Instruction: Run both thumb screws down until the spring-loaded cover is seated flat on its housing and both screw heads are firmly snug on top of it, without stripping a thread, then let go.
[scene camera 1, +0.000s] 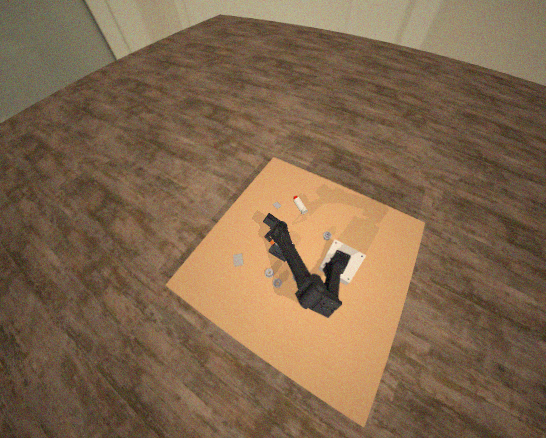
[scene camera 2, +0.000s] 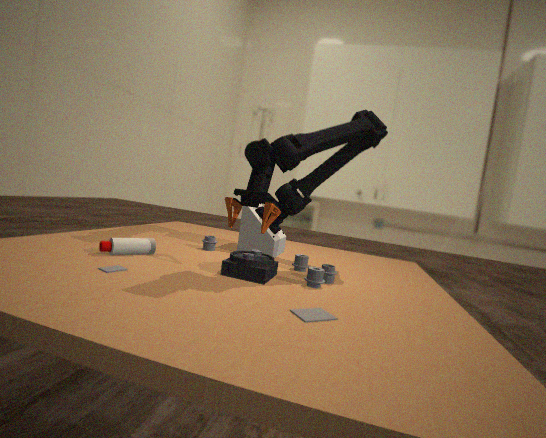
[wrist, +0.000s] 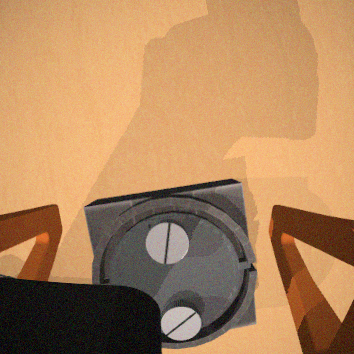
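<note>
The dark square housing sits on the mat. Its round grey cover lies inside the raised ring; whether it is flat is hard to tell. The upper thumb screw shows a pale slotted head close to the cover, with hardly any side showing. The lower thumb screw shows knurled side and a shadow, so its head stands higher above the cover. My gripper is open and empty above the housing, its orange fingers wide apart on either side. The black gripper body hides the housing's lower-left corner in the wrist view.
Several grey knurled cylinders stand around the housing. A white tube with a red cap lies on the orange mat. Two flat grey squares lie farther out. The arm's white base stands behind the housing.
</note>
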